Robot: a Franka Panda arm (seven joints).
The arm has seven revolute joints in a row. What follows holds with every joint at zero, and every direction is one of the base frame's.
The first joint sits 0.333 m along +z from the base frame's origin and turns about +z.
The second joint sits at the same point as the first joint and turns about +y.
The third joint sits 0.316 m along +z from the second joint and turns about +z.
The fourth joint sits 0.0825 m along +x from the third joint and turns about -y.
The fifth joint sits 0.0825 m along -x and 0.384 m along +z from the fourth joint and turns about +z.
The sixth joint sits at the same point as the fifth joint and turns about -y.
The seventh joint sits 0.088 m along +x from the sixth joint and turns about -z.
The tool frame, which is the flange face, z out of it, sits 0.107 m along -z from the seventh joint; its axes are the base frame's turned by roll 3.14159, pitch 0 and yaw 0 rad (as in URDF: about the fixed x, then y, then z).
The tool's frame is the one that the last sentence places.
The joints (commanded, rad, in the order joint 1, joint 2, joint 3, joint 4, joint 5, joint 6, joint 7), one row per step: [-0.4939 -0.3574 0.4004 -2.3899 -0.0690 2.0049 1.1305]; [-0.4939 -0.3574 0.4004 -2.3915 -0.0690 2.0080 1.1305]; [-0.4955 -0.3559 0.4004 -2.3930 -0.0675 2.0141 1.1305]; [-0.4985 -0.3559 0.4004 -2.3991 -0.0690 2.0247 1.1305]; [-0.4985 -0.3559 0.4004 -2.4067 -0.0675 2.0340 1.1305]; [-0.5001 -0.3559 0.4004 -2.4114 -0.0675 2.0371 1.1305]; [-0.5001 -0.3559 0.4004 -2.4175 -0.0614 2.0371 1.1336]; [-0.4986 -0.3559 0.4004 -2.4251 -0.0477 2.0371 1.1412]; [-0.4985 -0.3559 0.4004 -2.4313 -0.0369 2.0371 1.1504]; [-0.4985 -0.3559 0.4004 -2.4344 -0.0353 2.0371 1.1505]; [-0.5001 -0.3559 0.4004 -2.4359 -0.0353 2.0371 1.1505]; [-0.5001 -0.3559 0.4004 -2.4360 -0.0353 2.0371 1.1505]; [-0.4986 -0.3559 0.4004 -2.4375 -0.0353 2.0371 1.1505]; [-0.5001 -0.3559 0.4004 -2.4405 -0.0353 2.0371 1.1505]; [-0.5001 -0.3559 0.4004 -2.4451 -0.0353 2.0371 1.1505]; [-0.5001 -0.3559 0.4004 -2.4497 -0.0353 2.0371 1.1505]
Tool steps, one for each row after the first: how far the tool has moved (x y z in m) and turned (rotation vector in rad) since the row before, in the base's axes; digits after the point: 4 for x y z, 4 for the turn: [0.0000 0.0000 -0.0005 -0.0001 -0.0015 0.0004]; [0.0004 -0.0007 -0.0008 0.0017 -0.0034 -0.0013]; [-0.0003 -0.0015 -0.0019 -0.0015 -0.0041 -0.0011]; [-0.0007 -0.0001 -0.0027 0.0014 -0.0019 0.0001]; [-0.0008 -0.0008 -0.0019 0.0003 0.0016 -0.0016]; [-0.0014 0.0001 -0.0028 0.0057 0.0044 -0.0068]; [-0.0017 0.0011 -0.0036 0.0120 0.0038 -0.0137]; [-0.0014 0.0004 -0.0029 0.0092 0.0027 -0.0152]; [-0.0007 0.0000 -0.0014 0.0017 0.0028 -0.0013]; [-0.0004 -0.0007 -0.0007 0.0002 0.0015 -0.0018]; [0.0000 0.0000 0.0000 0.0000 0.0001 0.0000]; [-0.0003 0.0006 -0.0007 0.0002 0.0015 0.0013]; [-0.0008 -0.0007 -0.0013 0.0004 0.0030 -0.0019]; [-0.0011 -0.0001 -0.0021 0.0006 0.0045 -0.0006]; [-0.0011 -0.0001 -0.0021 0.0006 0.0045 -0.0006]
